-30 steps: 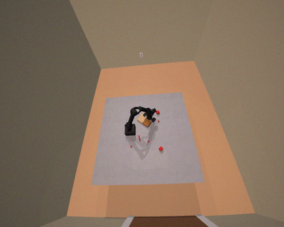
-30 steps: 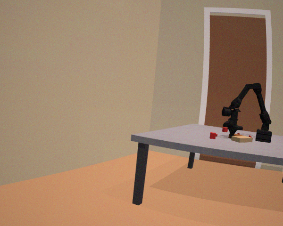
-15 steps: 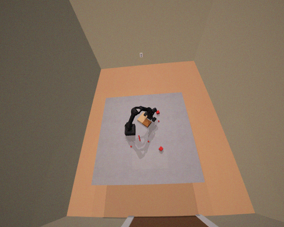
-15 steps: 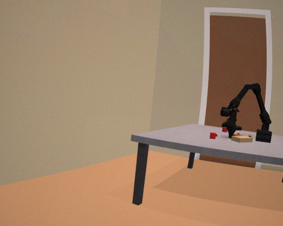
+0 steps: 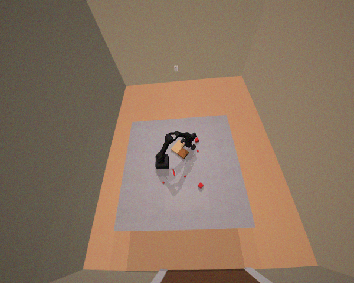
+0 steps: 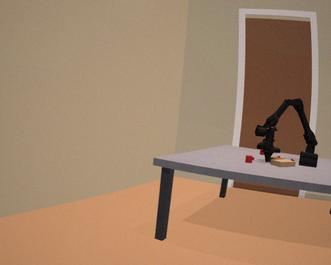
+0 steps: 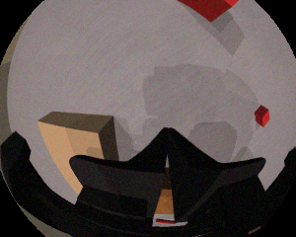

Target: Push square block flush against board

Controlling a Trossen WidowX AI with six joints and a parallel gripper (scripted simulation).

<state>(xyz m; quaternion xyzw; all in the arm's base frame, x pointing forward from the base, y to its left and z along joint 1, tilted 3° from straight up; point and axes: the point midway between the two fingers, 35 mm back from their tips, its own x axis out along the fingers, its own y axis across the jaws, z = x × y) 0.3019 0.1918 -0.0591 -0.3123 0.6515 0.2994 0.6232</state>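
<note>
Now: the brown square block 80 mm to the right of my gripper tip, 60 mm behind it and 10 mm above it. From my gripper tip the other things lie so: thin red stick (300 mm to the right, 170 mm behind); tan board (120 mm behind, 10 mm to the left, 10 mm above).
</note>
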